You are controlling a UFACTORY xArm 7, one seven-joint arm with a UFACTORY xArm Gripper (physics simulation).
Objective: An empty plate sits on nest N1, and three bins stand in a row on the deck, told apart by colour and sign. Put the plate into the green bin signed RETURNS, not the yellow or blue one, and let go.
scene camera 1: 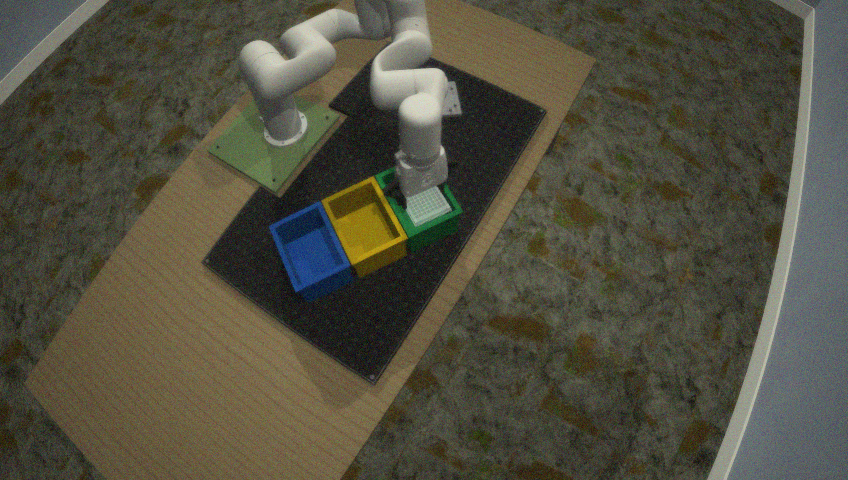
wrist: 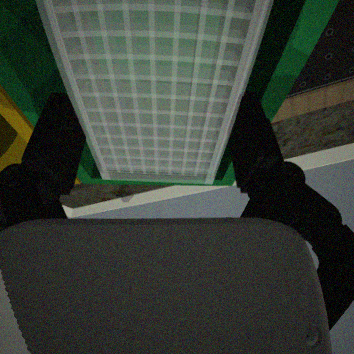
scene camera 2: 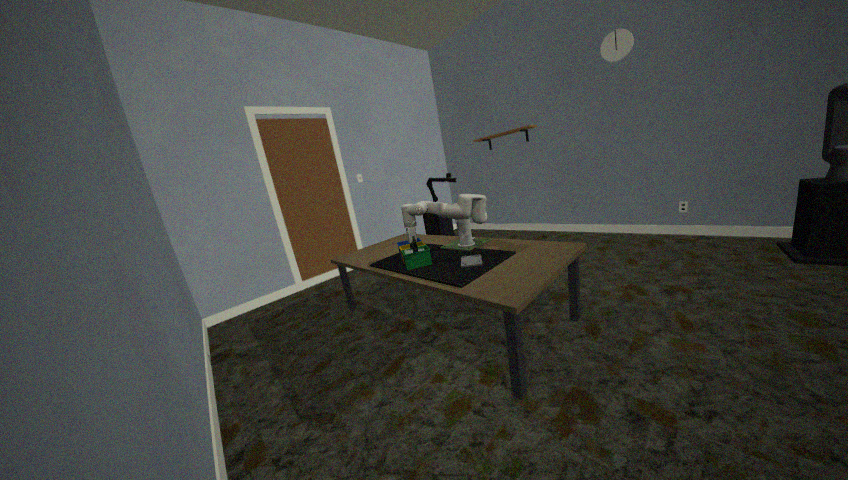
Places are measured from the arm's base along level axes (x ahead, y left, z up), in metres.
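Pixels of known places: gripper, fingertip midpoint: (scene camera 1: 420,196) (wrist: 154,110) (scene camera 2: 414,251); arm's base, link origin: (scene camera 1: 285,129) (scene camera 2: 466,244).
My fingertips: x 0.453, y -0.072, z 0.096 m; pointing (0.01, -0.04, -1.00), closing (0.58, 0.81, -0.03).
For each thing: its middle in the pictures, then the offset to it from my fingertips. "*": a spot on its surface instead. Level surfaces: height alone.
- clear gridded plate, body centre: (wrist: 155,103) (scene camera 1: 420,195) 0.002 m back, 0.002 m left, 0.003 m down
- green bin, body centre: (scene camera 1: 365,228) (scene camera 2: 413,252) 0.084 m back, 0.106 m right, 0.044 m down
- blue bin, surface spot: (scene camera 1: 326,282) * 0.093 m back, 0.257 m right, 0.032 m down
- black deck, surface height: 0.094 m down
- wooden table, surface height: 0.107 m down
- light nest plate, body centre: (scene camera 1: 428,99) (scene camera 2: 471,259) 0.141 m back, 0.316 m left, 0.083 m down
The clear gridded plate (scene camera 1: 428,205) (wrist: 155,85) is held level at the green bin's opening, between its walls. My gripper (wrist: 154,110) is shut on the plate, one black finger at each long side; in the scene camera 1 view its fingers are partly hidden by the wrist and the bin. The green bin (scene camera 1: 437,233) (scene camera 2: 418,258) (wrist: 295,57) is at the right end of the row in that view. The yellow bin (scene camera 1: 382,259) (wrist: 17,125) stands in the middle and the blue bin (scene camera 1: 326,282) at the far end. The RETURNS sign cannot be read.
The bins stand on the black deck (scene camera 1: 368,327) (scene camera 2: 452,274) on the wooden table (scene camera 1: 196,368) (scene camera 2: 535,279). A light nest plate (scene camera 1: 453,99) (scene camera 2: 471,260) lies on the deck behind the arm. The arm's base stands on a green mounting board (scene camera 1: 249,157).
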